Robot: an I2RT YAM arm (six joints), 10 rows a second.
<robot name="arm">
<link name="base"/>
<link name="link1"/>
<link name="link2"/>
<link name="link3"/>
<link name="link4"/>
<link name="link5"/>
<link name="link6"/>
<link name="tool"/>
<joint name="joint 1" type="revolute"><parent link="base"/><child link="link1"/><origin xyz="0 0 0.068"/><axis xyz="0 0 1"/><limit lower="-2.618" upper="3.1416"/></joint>
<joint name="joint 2" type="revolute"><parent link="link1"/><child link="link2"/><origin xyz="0.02 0.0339 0.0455"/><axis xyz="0 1 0"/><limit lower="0" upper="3.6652"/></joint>
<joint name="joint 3" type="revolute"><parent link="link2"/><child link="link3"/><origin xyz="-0.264 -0.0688 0"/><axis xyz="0 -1 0"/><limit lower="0" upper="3.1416"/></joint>
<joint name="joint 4" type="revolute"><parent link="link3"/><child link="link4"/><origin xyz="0.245 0.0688 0.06"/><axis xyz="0 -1 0"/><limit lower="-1.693" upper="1.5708"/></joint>
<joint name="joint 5" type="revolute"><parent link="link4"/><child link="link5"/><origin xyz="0.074 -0.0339 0.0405"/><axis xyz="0 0 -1"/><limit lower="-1.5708" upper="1.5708"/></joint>
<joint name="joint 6" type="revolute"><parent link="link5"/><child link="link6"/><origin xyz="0.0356 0 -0.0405"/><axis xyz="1 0 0"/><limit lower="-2.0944" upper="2.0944"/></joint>
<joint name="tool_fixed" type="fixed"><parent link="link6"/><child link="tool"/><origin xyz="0 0 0" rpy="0 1.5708 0"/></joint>
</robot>
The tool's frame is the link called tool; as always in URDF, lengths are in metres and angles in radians.
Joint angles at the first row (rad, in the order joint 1, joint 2, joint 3, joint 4, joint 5, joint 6):
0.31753, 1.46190, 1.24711, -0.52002, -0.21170, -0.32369
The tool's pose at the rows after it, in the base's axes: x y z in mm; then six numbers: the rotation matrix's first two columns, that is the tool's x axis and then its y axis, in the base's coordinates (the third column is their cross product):
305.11 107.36 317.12 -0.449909 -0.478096 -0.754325 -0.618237 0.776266 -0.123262
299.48 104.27 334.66 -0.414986 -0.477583 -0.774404 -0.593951 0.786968 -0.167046
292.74 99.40 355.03 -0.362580 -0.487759 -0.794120 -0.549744 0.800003 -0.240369
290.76 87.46 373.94 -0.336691 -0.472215 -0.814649 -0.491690 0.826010 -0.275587
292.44 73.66 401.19 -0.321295 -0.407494 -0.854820 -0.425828 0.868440 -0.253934
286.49 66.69 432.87 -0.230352 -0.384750 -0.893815 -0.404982 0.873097 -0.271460
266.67 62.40 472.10 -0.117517 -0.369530 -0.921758 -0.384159 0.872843 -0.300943
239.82 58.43 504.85 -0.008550 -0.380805 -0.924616 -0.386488 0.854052 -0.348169
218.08 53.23 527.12 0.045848 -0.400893 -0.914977 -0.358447 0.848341 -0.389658
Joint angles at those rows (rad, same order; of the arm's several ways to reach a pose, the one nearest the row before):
0.31752, 1.45424, 1.26547, -0.52764, -0.19028, -0.32520
0.31754, 1.42059, 1.28996, -0.53530, -0.15656, -0.33434
0.31602, 1.38068, 1.31450, -0.52931, -0.09838, -0.36037
0.28392, 1.35761, 1.35124, -0.53063, -0.07055, -0.36815
0.23788, 1.35911, 1.43865, -0.55060, -0.07523, -0.32702
0.21630, 1.34541, 1.51853, -0.54014, -0.10276, -0.33427
0.21475, 1.31012, 1.61345, -0.55209, -0.11653, -0.34510
0.21783, 1.26718, 1.69621, -0.58584, -0.14723, -0.38332
0.21781, 1.24101, 1.76981, -0.63478, -0.13661, -0.41709

